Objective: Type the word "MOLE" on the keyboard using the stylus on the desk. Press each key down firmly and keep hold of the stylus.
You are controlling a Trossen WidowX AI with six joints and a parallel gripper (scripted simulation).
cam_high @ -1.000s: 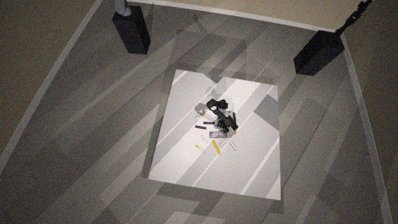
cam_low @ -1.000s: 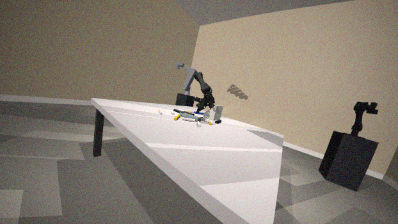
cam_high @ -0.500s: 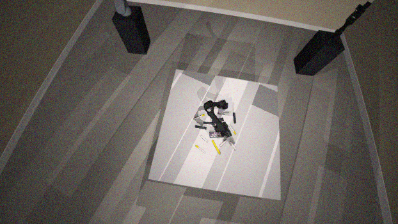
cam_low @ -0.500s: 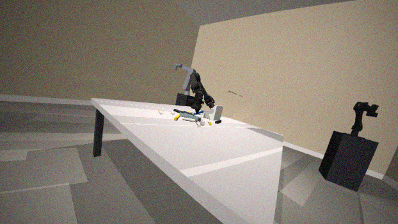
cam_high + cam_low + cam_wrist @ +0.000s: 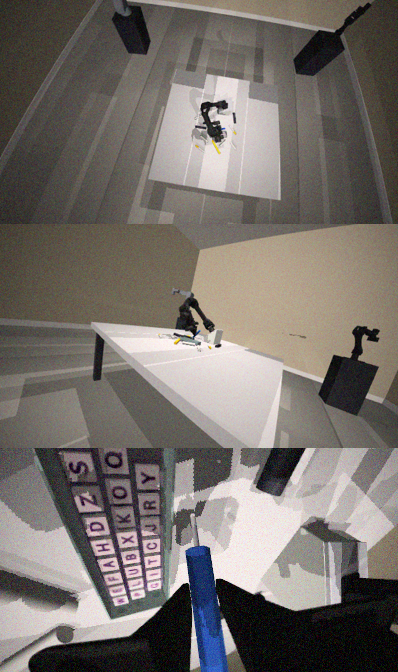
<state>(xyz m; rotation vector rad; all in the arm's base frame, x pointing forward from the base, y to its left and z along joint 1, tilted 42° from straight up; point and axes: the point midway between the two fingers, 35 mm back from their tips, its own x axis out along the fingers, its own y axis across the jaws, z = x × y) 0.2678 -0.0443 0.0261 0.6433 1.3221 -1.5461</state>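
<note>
The yellow pencil is 18 cm ahead of my gripper tip, 3 cm to the right of it and 5 cm below it. The rest, counted from my gripper tip: blue stylus: 1 cm to the right, 1 cm below.
</note>
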